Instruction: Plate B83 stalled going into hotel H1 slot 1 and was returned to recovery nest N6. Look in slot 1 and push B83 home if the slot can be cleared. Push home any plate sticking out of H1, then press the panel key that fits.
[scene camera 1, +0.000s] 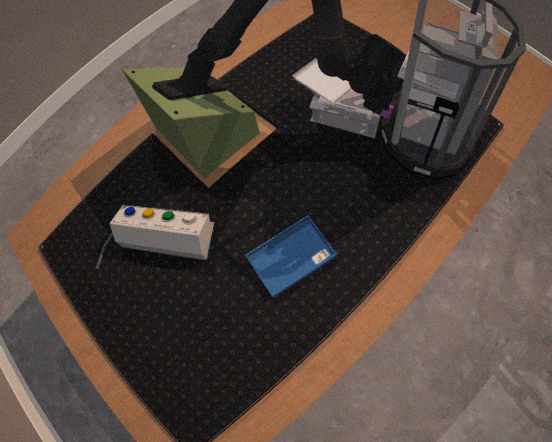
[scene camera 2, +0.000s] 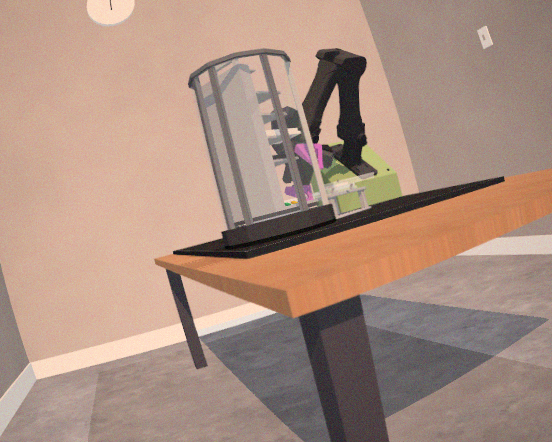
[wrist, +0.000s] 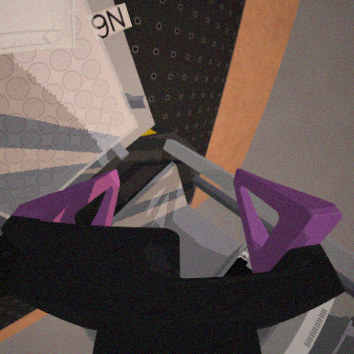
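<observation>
My gripper is open and empty, its purple fingers at the open side of hotel H1. Nest N6, labelled in the wrist view, stands beside the hotel. A clear plate with round wells sits in it; its code does not show. A pale flat piece, like a lid, lies shifted off its top, overhanging the far side. A pale plate shows at a middle hotel level. A barcode label shows lower right. Slot 1's inside is unclear. The white key panel has blue, yellow, green and white keys.
Grey upright posts and a top ring surround the hotel above a dark round base. A blue tray lies on the black mat. The green arm mount stands near the key panel. A cable leaves the panel's left end.
</observation>
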